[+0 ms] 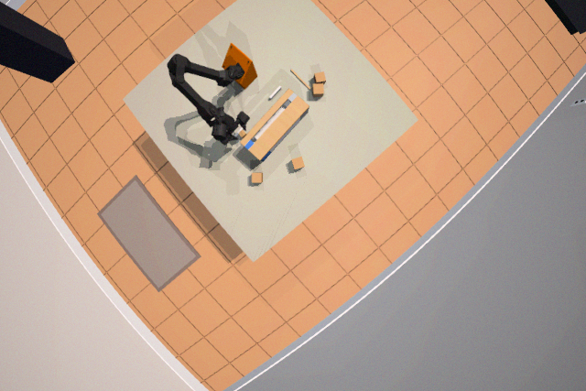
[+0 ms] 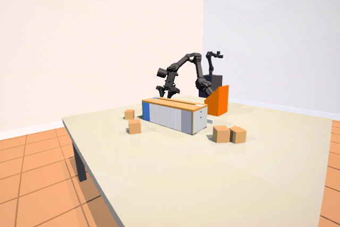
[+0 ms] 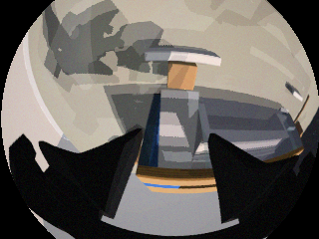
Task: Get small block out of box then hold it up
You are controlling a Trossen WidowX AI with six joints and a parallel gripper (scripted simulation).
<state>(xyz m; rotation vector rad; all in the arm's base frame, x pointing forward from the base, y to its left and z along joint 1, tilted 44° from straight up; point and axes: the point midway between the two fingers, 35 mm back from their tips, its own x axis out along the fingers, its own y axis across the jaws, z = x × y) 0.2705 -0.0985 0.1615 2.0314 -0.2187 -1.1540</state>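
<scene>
Now: gripper tip 20 mm past the tan block and 80 mm above it. Also, from my gripper tip: long box: 20 mm ahead, 170 mm to the left, 40 mm below; then thin stick: 100 mm behind, 460 mm to the left, 90 mm below.
</scene>
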